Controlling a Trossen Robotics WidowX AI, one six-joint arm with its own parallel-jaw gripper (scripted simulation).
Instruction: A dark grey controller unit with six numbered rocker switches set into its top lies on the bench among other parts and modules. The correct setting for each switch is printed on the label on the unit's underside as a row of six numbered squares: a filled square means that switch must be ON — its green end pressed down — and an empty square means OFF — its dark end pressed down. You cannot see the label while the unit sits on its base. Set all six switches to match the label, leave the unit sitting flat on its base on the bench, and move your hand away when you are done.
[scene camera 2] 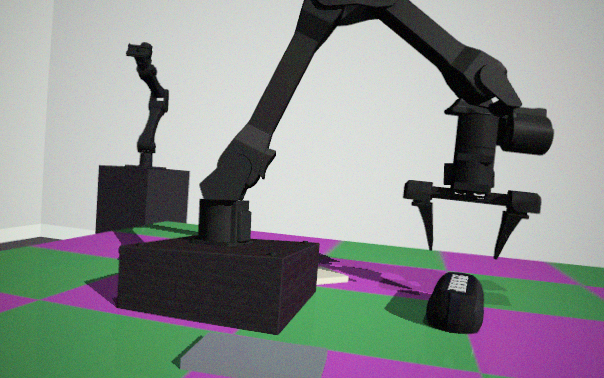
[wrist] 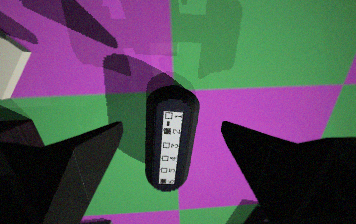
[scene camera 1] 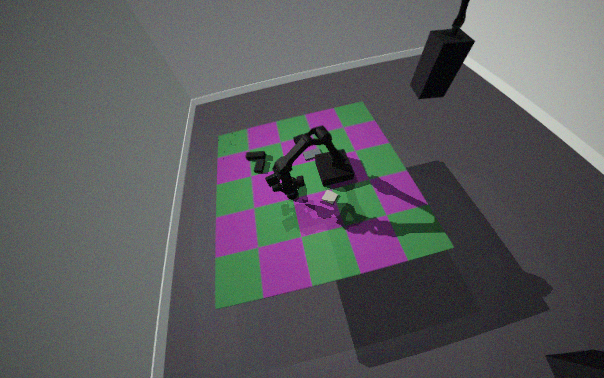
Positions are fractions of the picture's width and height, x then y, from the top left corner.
Labels:
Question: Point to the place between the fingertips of my gripper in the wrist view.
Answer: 0.49,0.56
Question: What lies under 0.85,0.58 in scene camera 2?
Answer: My gripper.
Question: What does my gripper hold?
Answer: Nothing.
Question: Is my gripper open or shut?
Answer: Open.

